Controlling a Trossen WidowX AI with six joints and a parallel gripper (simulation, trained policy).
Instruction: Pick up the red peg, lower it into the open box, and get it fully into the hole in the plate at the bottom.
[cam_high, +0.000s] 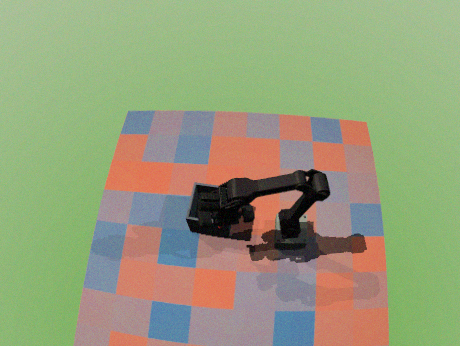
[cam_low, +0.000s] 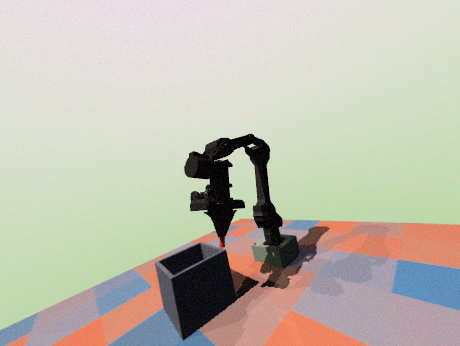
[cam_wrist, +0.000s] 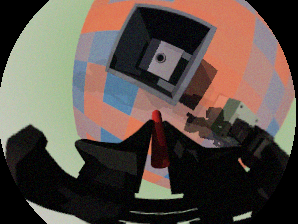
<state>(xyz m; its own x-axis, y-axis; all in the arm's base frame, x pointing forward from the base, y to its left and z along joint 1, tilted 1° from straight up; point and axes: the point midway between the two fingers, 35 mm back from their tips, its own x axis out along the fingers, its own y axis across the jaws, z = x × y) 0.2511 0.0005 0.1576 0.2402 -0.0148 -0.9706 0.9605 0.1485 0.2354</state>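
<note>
The pale grey plate is 40 mm ahead of my gripper tip, 110 mm to the right of it and 140 mm below it. From my gripper tip the other things lie so: red peg (10 mm above).
</note>
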